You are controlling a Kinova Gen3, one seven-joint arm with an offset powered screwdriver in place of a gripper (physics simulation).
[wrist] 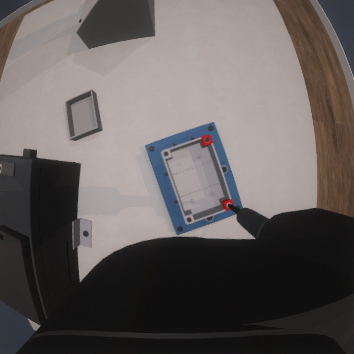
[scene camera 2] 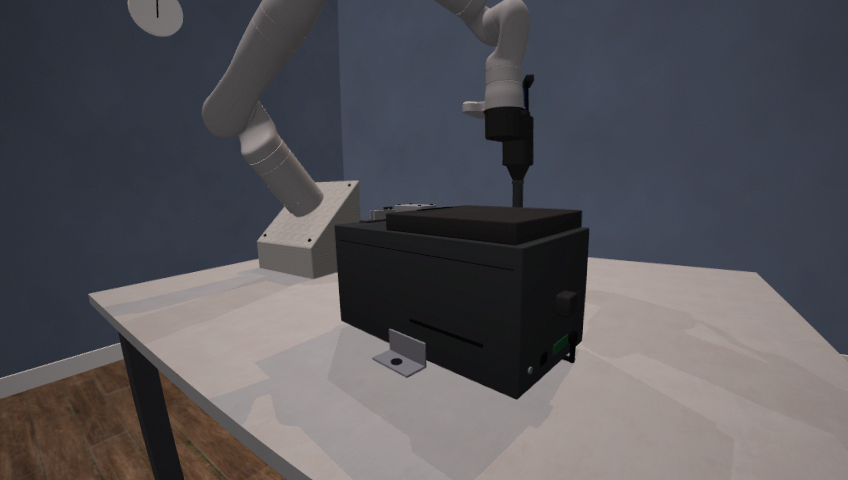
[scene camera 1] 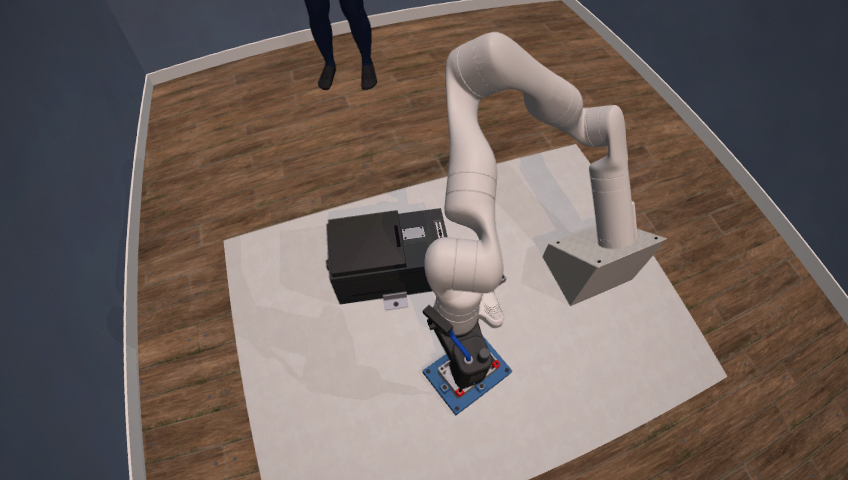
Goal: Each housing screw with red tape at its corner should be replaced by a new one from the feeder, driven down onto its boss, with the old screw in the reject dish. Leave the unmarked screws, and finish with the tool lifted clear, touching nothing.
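Places are measured from the arm's base along level axes (x ahead, y left, z up), in centimetres.
Pixels of known places: hand, its tool point: (wrist: 230, 206) (scene camera 1: 460, 391); arm's base, origin of its link: (scene camera 2: 308, 203) (scene camera 1: 616, 241).
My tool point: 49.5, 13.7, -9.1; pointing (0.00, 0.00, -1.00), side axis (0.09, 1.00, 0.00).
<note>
Ahead of a thing's pixels: the offset from my tool point to its middle, as dx, dy, dz. "spot": to the spot under its first point. Level surfaces: height alone.
My screwdriver tip @[spot: -0.3, -0.2, +1.6] (wrist: 231, 206) points down at the housing's lower-right corner in the wrist view, at or just over the red tape @[-0.1, +0.0, -0.5] (wrist: 226, 202) there; contact and any screw on the bit cannot be made out. The grey housing @[-4.6, -4.3, -2.9] (wrist: 177, 187) sits on a blue plate (scene camera 1: 457, 406) (wrist: 159, 165). A second red tape @[-10.4, -2.2, -1.2] (scene camera 1: 496, 364) (wrist: 207, 137) marks the corner nearer the robot base, with a dark round spot in it. The other two corners are unmarked. The black feeder @[+1.5, -37.1, +2.0] (scene camera 1: 365, 243) (scene camera 2: 428, 285) (wrist: 57, 200) stands beside. The grey dish @[-20.0, -24.7, -5.5] (wrist: 96, 112) shows no screw inside.
A small metal angle bracket (scene camera 1: 390, 304) (scene camera 2: 408, 347) (wrist: 77, 233) is at the feeder's side. The robot's wedge base (scene camera 1: 601, 276) (scene camera 2: 285, 260) (wrist: 120, 25) stands on the table @[dz -6.6] (scene camera 1: 321, 428). A person's legs (scene camera 1: 321, 38) show beyond the table.
</note>
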